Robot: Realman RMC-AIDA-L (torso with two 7-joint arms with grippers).
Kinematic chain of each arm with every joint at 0, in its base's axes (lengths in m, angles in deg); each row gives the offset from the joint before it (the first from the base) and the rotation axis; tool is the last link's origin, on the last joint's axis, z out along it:
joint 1: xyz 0 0 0.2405 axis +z
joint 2: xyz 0 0 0 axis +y
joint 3: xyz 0 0 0.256 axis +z
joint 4: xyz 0 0 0 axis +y
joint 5: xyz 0 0 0.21 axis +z
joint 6: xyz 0 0 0 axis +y
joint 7: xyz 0 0 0.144 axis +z
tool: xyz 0 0 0
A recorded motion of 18 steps. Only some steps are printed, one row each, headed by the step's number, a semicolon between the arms.
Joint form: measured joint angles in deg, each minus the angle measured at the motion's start. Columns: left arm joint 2, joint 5, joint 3, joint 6, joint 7, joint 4, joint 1; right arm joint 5, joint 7, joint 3, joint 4, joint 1, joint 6, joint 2.
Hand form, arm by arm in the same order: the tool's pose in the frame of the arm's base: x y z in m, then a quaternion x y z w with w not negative. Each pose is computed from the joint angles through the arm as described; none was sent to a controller.
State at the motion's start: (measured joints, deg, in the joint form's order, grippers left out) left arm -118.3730 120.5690 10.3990 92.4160 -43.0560 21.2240 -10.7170; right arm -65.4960 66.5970 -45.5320 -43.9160 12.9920 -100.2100 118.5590
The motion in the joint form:
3: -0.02 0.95 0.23 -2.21 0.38 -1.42 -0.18; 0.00 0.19 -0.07 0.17 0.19 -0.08 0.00
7: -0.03 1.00 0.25 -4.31 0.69 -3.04 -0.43; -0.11 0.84 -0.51 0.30 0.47 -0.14 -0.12
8: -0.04 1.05 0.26 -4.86 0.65 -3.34 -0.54; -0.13 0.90 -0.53 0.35 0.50 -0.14 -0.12
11: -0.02 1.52 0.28 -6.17 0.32 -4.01 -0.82; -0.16 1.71 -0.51 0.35 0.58 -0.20 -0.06
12: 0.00 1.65 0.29 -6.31 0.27 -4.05 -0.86; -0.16 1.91 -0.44 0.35 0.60 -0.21 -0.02
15: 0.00 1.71 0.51 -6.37 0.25 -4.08 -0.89; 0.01 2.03 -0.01 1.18 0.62 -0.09 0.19
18: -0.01 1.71 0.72 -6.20 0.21 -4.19 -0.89; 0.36 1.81 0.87 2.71 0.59 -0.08 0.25
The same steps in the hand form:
3: -0.3801 0.1961 -0.0069 -0.87213 -0.25105 -0.26136 0.32873; 0.2622 0.2787 0.0974 -0.78904 0.08609 0.51899 0.31725
7: -0.3815 0.1971 -0.0134 -0.87026 -0.26185 -0.25603 0.32944; 0.2606 0.2798 0.0960 -0.79116 0.08918 0.52029 0.30888
8: -0.3819 0.1978 -0.0148 -0.86996 -0.26470 -0.25422 0.32935; 0.2606 0.2799 0.0958 -0.79122 0.08984 0.52050 0.30818
11: -0.3830 0.1988 -0.0184 -0.87018 -0.27268 -0.24877 0.32642; 0.2600 0.2801 0.0955 -0.79053 0.09484 0.52332 0.30365
12: -0.3832 0.1988 -0.0187 -0.87059 -0.27333 -0.24763 0.32563; 0.2599 0.2802 0.0955 -0.78998 0.09617 0.52426 0.30304
15: -0.3830 0.1988 -0.0193 -0.87164 -0.27310 -0.24686 0.32361; 0.2620 0.2799 0.0941 -0.78494 0.10468 0.52857 0.30582
18: -0.3822 0.1984 -0.0201 -0.87223 -0.27286 -0.24849 0.32095; 0.2668 0.2787 0.0937 -0.77669 0.11537 0.53397 0.31357

